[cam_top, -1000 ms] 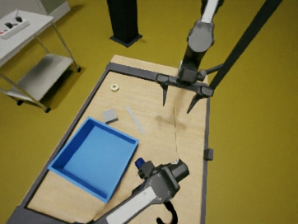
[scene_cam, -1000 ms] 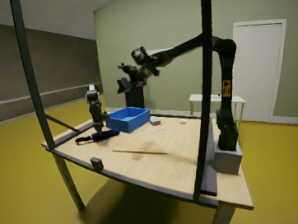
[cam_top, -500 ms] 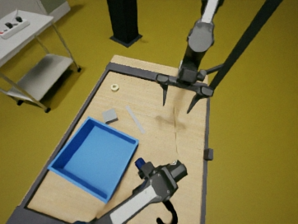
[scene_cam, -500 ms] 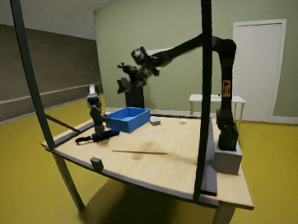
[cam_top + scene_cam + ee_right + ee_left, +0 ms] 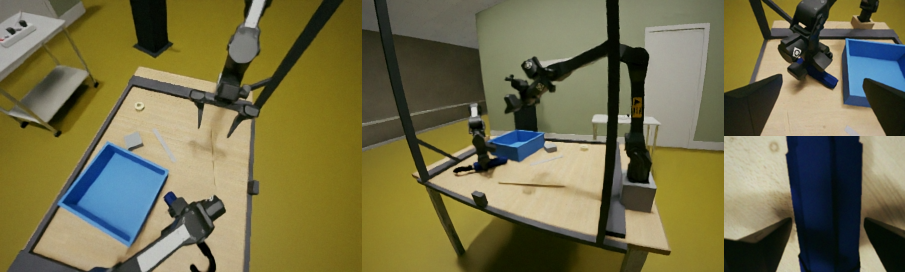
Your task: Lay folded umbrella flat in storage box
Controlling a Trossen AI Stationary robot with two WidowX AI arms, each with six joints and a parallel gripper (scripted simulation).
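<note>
Now: the folded umbrella 1 cm behind my left hand, 3 cm to the left of it and 2 cm below it. The rest, counted from my left hand: grey strip (28 cm ahead, 21 cm to the right, 4 cm below); thin wooden stick (5 cm ahead, 31 cm to the right, 3 cm below); blue storage box (28 cm ahead, 5 cm to the left, 1 cm above).
</note>
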